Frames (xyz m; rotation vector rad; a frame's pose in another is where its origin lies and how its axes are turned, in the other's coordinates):
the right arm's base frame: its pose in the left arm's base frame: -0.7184 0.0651 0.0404 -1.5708 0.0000 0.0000
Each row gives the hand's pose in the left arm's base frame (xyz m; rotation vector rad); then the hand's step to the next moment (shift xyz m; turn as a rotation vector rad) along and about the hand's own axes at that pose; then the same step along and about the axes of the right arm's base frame.
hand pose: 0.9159 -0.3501 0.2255 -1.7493 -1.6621 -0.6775
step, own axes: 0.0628 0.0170 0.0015 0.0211 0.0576 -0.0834
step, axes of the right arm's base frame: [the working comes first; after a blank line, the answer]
step, axes of the left arm's base frame: 0.0215 0.0433 0.0435 0.0633 -0.0479 0.0664

0.0215 -0.0435 0.0433 0.0633 -0.0664 -0.0479
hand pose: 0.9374 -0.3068 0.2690 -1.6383 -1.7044 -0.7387
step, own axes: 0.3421 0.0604 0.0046 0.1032 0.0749 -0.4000
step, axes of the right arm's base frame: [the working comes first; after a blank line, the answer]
step, axes of the left arm's base frame: 0.0581 0.2225 0.2604 0.1030 -0.2405 0.3283

0.0581 -0.2604 0.2225 0.1030 -0.3283 -0.2405
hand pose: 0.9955 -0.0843 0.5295 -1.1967 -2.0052 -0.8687
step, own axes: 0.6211 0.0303 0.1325 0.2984 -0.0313 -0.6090
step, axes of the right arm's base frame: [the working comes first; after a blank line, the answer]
step, axes of the left arm's base frame: -0.2343 0.4166 0.4193 -0.0287 -0.3513 0.5802

-0.2343 -0.4193 0.4166 -0.0287 -0.5802 -0.3513
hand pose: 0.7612 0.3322 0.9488 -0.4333 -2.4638 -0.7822
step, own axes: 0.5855 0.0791 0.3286 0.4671 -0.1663 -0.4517
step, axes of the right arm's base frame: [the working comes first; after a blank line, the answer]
step, axes of the left arm's base frame: -0.5667 0.3441 0.1322 -0.2848 -0.3377 0.5047

-0.5667 -0.1322 0.3441 -0.2848 -0.5047 -0.3377
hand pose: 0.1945 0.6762 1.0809 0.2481 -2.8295 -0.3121
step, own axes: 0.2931 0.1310 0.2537 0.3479 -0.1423 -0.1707
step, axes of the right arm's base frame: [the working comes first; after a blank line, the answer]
step, axes of the left arm's base frame: -0.3702 0.1152 -0.1307 -0.2586 -0.2382 0.2163

-0.3702 0.1307 0.1152 -0.2586 -0.2163 -0.2382
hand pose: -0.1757 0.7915 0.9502 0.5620 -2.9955 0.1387
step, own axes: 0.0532 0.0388 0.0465 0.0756 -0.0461 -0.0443
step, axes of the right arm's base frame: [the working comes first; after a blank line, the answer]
step, axes of the left arm's base frame: -0.0669 0.0121 -0.0433 -0.0501 -0.0651 0.0553

-0.0669 0.0433 0.0121 -0.0501 -0.0553 -0.0651
